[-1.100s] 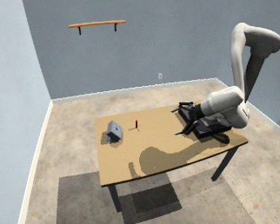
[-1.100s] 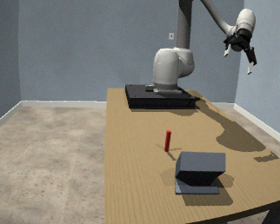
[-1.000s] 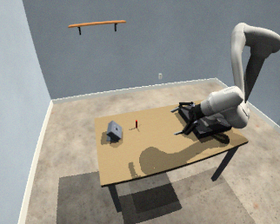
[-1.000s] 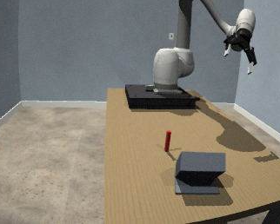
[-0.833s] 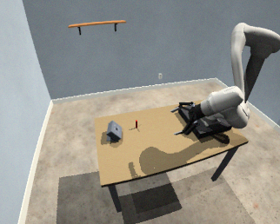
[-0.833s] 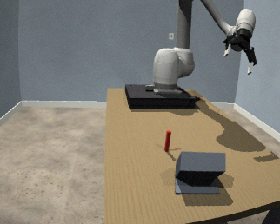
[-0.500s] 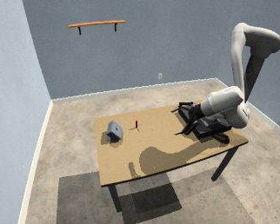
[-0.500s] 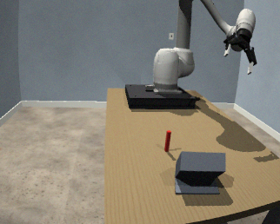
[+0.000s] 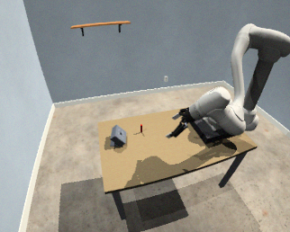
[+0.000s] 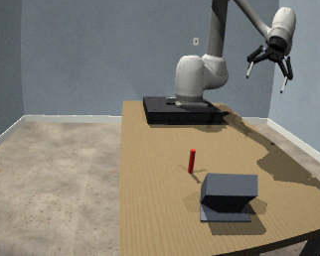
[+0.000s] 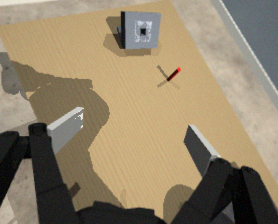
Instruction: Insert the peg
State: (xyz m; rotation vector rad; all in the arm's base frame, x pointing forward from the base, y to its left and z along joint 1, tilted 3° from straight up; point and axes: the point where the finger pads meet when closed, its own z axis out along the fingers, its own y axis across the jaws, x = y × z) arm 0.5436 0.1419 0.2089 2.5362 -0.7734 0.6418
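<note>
Right now the red peg is 30 cm to the right of my hand, 25 cm below it and 10 cm ahead of it.
</note>
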